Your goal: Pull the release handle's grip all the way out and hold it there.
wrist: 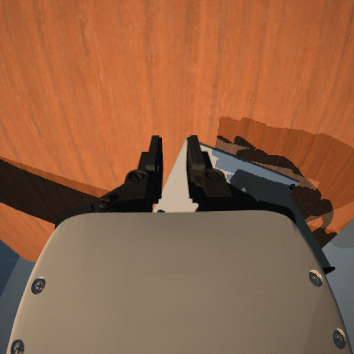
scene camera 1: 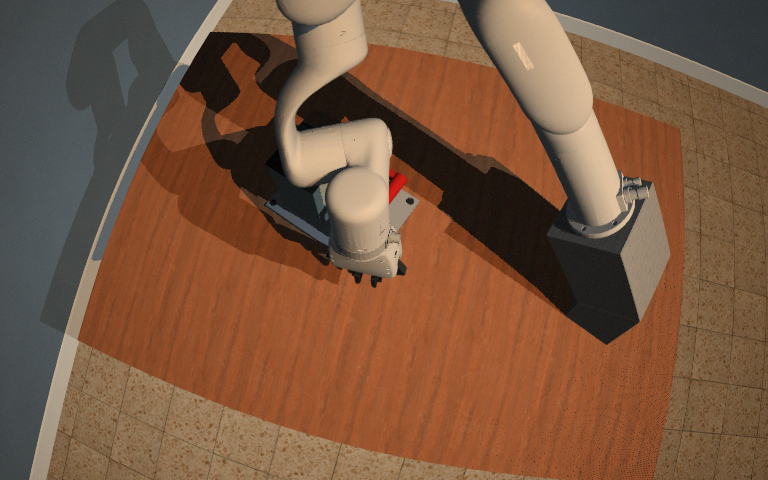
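The release handle's red grip [scene camera 1: 398, 183] shows in part behind the wrist in the scene view; the arm hides the rest. Its light grey base plate [scene camera 1: 403, 210] [wrist: 175, 192] lies on the table, with a dark housing [scene camera 1: 297, 195] [wrist: 267, 195] standing on it. My gripper [scene camera 1: 366, 279] [wrist: 174, 151] has its black fingers a narrow gap apart, with nothing between them. In the wrist view, part of the plate shows beyond that gap, and the gripper body hides nearly all of the grip. The fingertips are off the front side of the plate in the scene view.
The wooden table [scene camera 1: 317, 362] [wrist: 110, 75] bears the fixture. The robot's dark grey pedestal [scene camera 1: 645, 254] stands at the right of the scene view. The forearm [scene camera 1: 325, 50] passes above the fixture. Arm shadows fall across the table's back and left parts.
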